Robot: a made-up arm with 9 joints. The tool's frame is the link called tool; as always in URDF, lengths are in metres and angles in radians.
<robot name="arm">
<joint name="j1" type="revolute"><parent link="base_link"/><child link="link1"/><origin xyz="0 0 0.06" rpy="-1.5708 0 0"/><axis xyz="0 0 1"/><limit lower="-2.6" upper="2.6" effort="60" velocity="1"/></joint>
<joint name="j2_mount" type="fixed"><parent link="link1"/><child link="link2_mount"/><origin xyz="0.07 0.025 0.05" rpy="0 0 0"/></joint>
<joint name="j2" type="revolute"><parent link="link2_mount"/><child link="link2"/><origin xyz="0.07 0.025 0.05" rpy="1.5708 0 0"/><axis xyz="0 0 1"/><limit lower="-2.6" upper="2.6" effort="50" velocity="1.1"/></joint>
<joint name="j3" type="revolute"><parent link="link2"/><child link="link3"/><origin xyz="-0.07 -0.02 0.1" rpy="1.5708 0 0"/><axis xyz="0 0 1"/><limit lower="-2.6" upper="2.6" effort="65" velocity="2.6"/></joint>
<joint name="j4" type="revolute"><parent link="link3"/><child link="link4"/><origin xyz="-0.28 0.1 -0.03" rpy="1.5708 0 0"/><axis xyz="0 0 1"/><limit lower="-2.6" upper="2.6" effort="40" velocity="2.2"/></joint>
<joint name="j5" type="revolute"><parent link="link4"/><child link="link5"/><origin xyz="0 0.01 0.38" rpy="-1.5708 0 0"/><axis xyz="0 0 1"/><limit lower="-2.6" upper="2.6" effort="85" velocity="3"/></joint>
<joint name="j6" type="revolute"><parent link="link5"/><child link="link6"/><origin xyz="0.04 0.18 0.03" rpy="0 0 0"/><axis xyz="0 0 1"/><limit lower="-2.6" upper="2.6" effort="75" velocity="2.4"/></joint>
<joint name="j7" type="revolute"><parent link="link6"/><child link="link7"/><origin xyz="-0.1 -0.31 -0.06" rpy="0 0 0"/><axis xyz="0 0 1"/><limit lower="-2.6" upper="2.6" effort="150" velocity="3.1"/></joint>
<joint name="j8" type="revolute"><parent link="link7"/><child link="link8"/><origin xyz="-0.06 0.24 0.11" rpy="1.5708 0 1.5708"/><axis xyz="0 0 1"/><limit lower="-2.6" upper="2.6" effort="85" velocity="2.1"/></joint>
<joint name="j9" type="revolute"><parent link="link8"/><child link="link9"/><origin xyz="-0.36 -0.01 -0.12" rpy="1.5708 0 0"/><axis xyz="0 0 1"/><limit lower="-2.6" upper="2.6" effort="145" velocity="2.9"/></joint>
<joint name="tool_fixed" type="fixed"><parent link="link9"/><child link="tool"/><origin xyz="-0.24 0.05 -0.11" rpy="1.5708 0 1.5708"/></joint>
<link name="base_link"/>
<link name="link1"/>
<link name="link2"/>
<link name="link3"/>
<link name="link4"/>
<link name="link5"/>
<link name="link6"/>
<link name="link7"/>
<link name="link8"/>
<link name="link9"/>
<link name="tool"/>
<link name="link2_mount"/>
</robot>
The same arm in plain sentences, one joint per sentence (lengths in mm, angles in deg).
The arm has nine revolute joints in a row. What follows holds with every joint at zero, and every direction is one of the base frame's.
The first joint is mounted 60 mm along +z from the base frame's origin and turns about +y, from -148.97 to 148.97 deg.
The second joint is mounted 140 mm along +x and 100 mm along +y and 50 mm along -z from the first joint and turns about +z, from -148.97 to 148.97 deg.
The third joint is mounted 70 mm along -x and 20 mm along -y and 100 mm along +z from the second joint and turns about -y, from -148.97 to 148.97 deg.
The fourth joint is mounted 280 mm along -x and 30 mm along +y and 100 mm along +z from the third joint and turns about -z, from -148.97 to 148.97 deg.
The fifth joint is mounted 10 mm along -y and 380 mm along -z from the fourth joint and turns about -y, from -148.97 to 148.97 deg.
The sixth joint is mounted 40 mm along +x and 30 mm along -y and 180 mm along +z from the fifth joint and turns about -y, from -148.97 to 148.97 deg.
The seventh joint is mounted 100 mm along -x and 60 mm along +y and 310 mm along -z from the sixth joint and turns about -y, from -148.97 to 148.97 deg.
The eighth joint is mounted 60 mm along -x and 110 mm along -y and 240 mm along +z from the seventh joint and turns about +x, from -148.97 to 148.97 deg.
The ninth joint is mounted 120 mm along -x and 10 mm along +y and 360 mm along -z from the eighth joint and turns about +y, from -148.97 to 148.97 deg.
The tool frame, which is the frame that the pose is given for, is mounted 50 mm along +x and 110 mm along -y and 240 mm along -z from the ninth joint; its axes are the base frame's turned by roll 0, pitch 0 and yaw 0 deg (as in URDF: about the fixed x, then y, then z).

